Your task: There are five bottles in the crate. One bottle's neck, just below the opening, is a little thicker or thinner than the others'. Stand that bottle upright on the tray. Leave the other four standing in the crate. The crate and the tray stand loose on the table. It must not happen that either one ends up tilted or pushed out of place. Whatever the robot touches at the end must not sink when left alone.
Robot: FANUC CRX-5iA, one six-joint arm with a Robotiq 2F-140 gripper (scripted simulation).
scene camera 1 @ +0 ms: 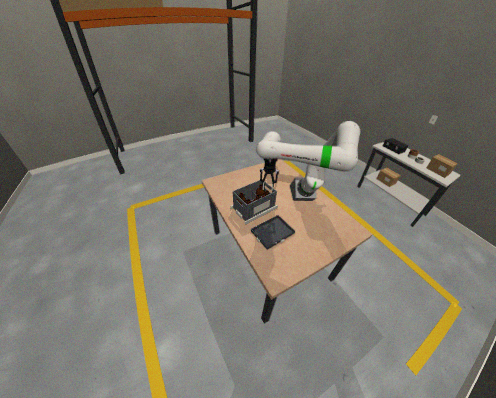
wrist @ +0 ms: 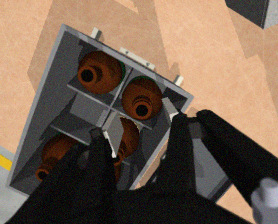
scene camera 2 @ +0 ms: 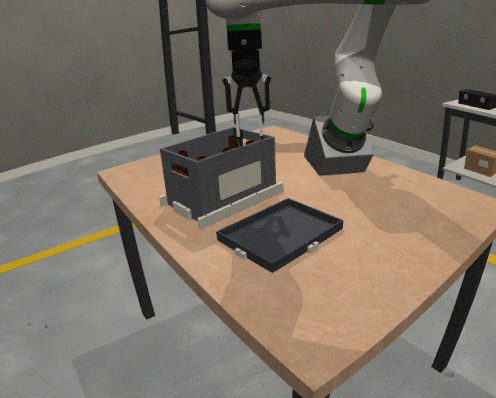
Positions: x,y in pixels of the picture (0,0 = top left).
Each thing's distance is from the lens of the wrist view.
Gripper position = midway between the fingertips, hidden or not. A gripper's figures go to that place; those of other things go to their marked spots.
my gripper [wrist: 142,115]: 0.21 m
dark grey crate [wrist: 59,104]: 0.34 m
